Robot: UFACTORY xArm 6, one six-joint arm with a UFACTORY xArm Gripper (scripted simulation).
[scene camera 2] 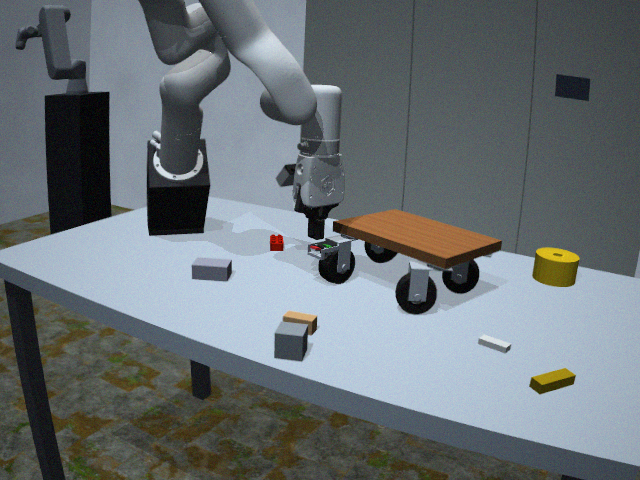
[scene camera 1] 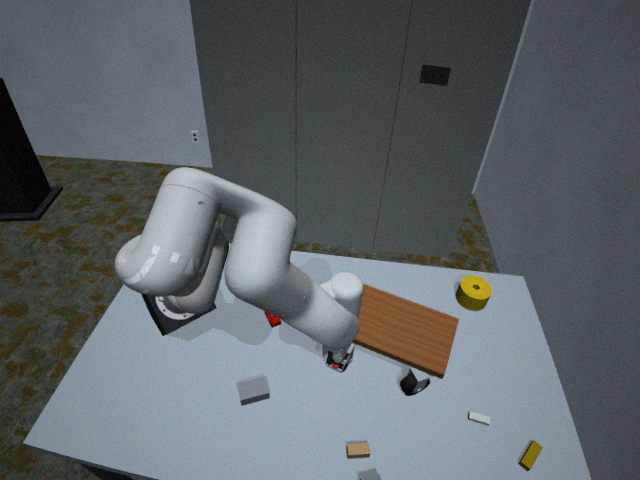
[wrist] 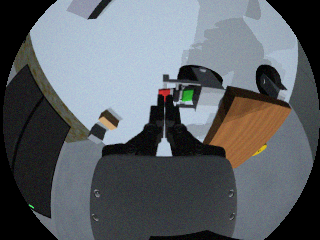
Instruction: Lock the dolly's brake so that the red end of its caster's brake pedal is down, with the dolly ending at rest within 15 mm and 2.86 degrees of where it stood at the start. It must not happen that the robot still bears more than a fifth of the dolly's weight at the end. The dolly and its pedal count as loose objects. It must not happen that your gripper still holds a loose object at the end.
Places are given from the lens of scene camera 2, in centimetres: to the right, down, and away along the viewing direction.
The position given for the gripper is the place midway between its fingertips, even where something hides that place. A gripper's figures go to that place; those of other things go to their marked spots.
gripper [scene camera 2: 315, 237]: -1, 0, 123
grey cube [scene camera 2: 290, 339]: -5, 16, 94
yellow cylinder [scene camera 2: 555, 267]: 54, 6, 131
The marked spots on the grey cube and the yellow cylinder are 70 cm apart.
